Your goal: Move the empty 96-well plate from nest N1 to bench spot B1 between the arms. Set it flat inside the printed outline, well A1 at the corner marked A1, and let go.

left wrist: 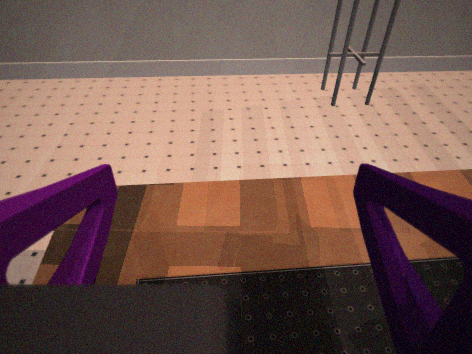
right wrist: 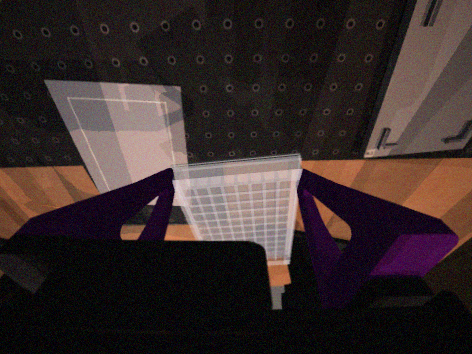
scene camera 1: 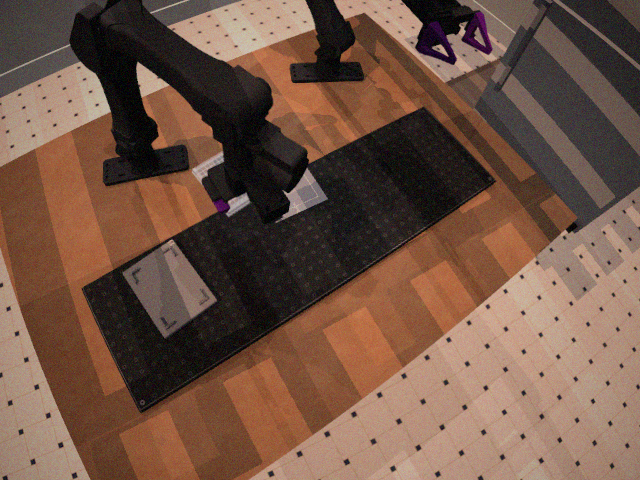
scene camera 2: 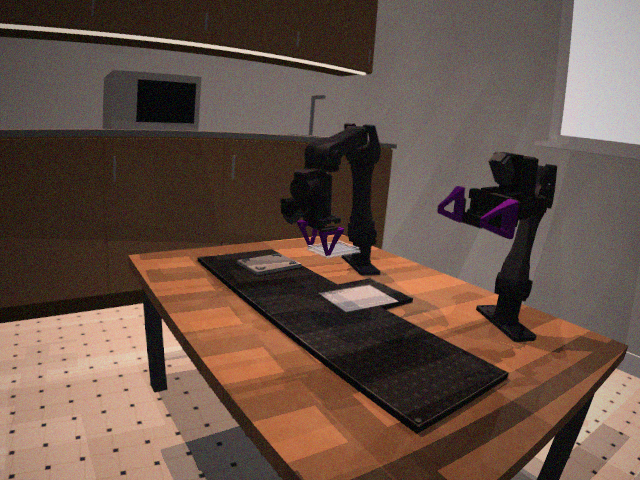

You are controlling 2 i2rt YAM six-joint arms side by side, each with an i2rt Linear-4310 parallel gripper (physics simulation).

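Where they show: left gripper, fingertip midpoint: (left wrist: 235,177) (scene camera 1: 473,57) (scene camera 2: 458,215); right gripper, fingertip midpoint: (right wrist: 235,176) (scene camera 1: 244,200) (scene camera 2: 319,250); left arm's base, origin of the base link: (scene camera 1: 326,73) (scene camera 2: 504,323); right arm's base, origin of the base link: (right wrist: 299,242) (scene camera 1: 146,166) (scene camera 2: 359,265).
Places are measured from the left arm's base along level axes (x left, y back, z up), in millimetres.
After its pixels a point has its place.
The clear 96-well plate (scene camera 1: 207,163) @(x -304, y -371, z 118 mm) (scene camera 2: 347,249) @(x -242, y -380, z 118 mm) (right wrist: 240,210) @(x -252, y -435, z 118 mm) is held between my right gripper's purple fingers (scene camera 2: 318,249) @(x -236, y -459, z 113 mm) (right wrist: 237,172) @(x -236, y -459, z 113 mm), which are shut on its two sides. It hangs above the bench, beside the B1 card and apart from it; in the right wrist view it partly covers the card's near right side. The pale B1 card (scene camera 1: 313,194) @(x -91, y -399, z 15 mm) (scene camera 2: 359,298) @(x -144, y -359, z 15 mm) (right wrist: 132,117) @(x -143, y -411, z 15 mm) carries a thin printed outline; its A1 mark is not readable. The grey nest N1 (scene camera 1: 170,289) @(x -396, y -589, z 25 mm) (scene camera 2: 268,263) @(x -384, y -585, z 25 mm) (right wrist: 425,85) @(x -381, y -567, z 25 mm) has corner brackets and holds no plate. My left gripper (scene camera 1: 471,57) @(x 199, y -303, z 310 mm) (scene camera 2: 460,217) @(x 199, y -303, z 310 mm) (left wrist: 235,177) @(x 199, y -303, z 310 mm) is open and empty, high and away from the card.
A long black perforated board (scene camera 1: 361,222) @(x 2, y -477, z 13 mm) (scene camera 2: 413,382) @(x 243, y -355, z 13 mm) (left wrist: 300,305) @(x 160, y -437, z 13 mm) (right wrist: 260,75) @(x -242, y -503, z 13 mm) lies on the wooden table (scene camera 1: 361,335) @(x -39, y -713, z 0 mm) (scene camera 2: 289,428) @(x 333, y -584, z 0 mm). The right arm covers part of the card in scene camera 1. The left arm's base (scene camera 1: 326,72) @(x -8, y -30, z 30 mm) (scene camera 2: 506,322) @(x 30, y -17, z 18 mm) stands behind the board.
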